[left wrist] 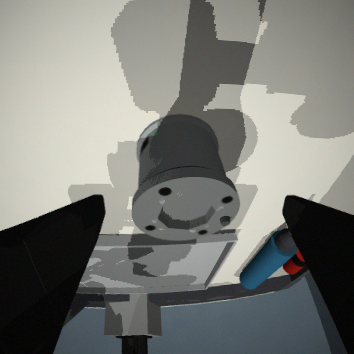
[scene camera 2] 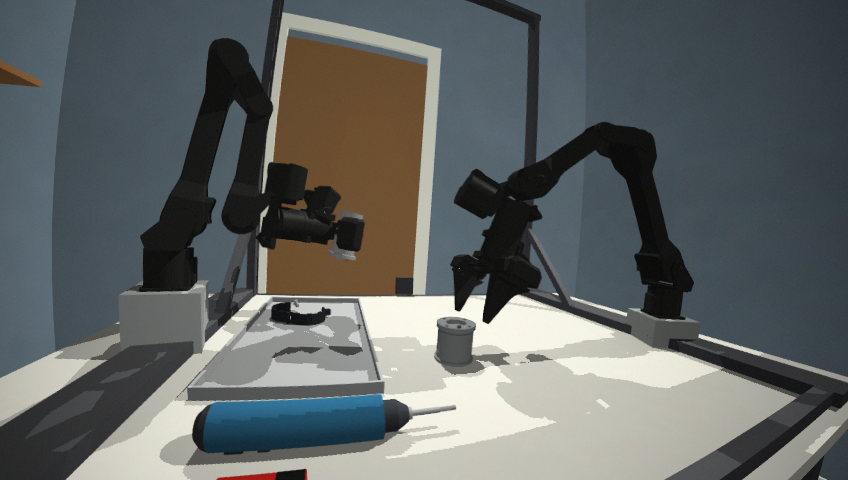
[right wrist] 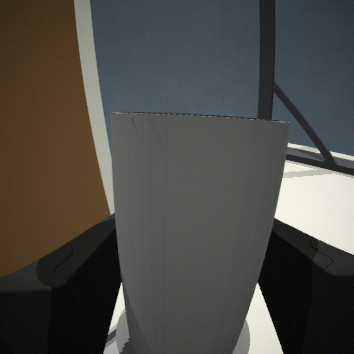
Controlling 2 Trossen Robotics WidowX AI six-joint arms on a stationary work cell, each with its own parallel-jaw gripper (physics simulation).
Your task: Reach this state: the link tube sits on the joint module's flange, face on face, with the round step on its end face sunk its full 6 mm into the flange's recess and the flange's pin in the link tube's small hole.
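Places are measured from the left arm's base along level axes (x ahead, y left, z up), in metres.
Pixels of known places: left gripper, fingertip midpoint: (left wrist: 196, 204) (scene camera 2: 469, 316); right gripper, fingertip midpoint: (right wrist: 186, 216); left arm's base at its link origin: (scene camera 2: 662, 314); right arm's base at its link origin: (left wrist: 134, 335) (scene camera 2: 169, 286).
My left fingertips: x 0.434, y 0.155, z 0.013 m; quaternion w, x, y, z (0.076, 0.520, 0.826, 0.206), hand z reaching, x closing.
Note:
Ahead of a thing's pixels: the offset from my left fingertips to its top centre. "*": to the spot under its first point.
The grey joint module {dy +0.008, dx +0.021, dz -0.006 m} (scene camera 2: 455, 346) (left wrist: 182, 152) stands upright on the table, its flange face up, with a round recess and several dark holes; I cannot make out the pin. My right gripper (scene camera 2: 350, 233) (right wrist: 186, 216) is shut on the light grey link tube {dy -0.146, dx +0.274, dz +0.167 m} (scene camera 2: 342, 256) (right wrist: 200, 200). It holds the tube roughly upright in the air, to the left of the module in the scene view and higher. The tube's lower end face and small hole are hidden. My left gripper (scene camera 2: 473, 315) (left wrist: 196, 204) is open and empty, its fingertips just above and right of the module in the scene view.
A grey tray {dy -0.015, dx +0.289, dz -0.053 m} (scene camera 2: 285, 391) (left wrist: 187, 280) holding a black curved clamp {dy -0.083, dx +0.341, dz -0.043 m} (scene camera 2: 306, 317) lies left of the module in the scene view. A blue screwdriver {* dy +0.253, dx +0.153, dz -0.037 m} (scene camera 2: 294, 423) (left wrist: 263, 264) lies in front of the tray, with a red and black object {dy +0.306, dx +0.125, dz -0.035 m} (scene camera 2: 249, 476) (left wrist: 294, 265) nearer the camera.

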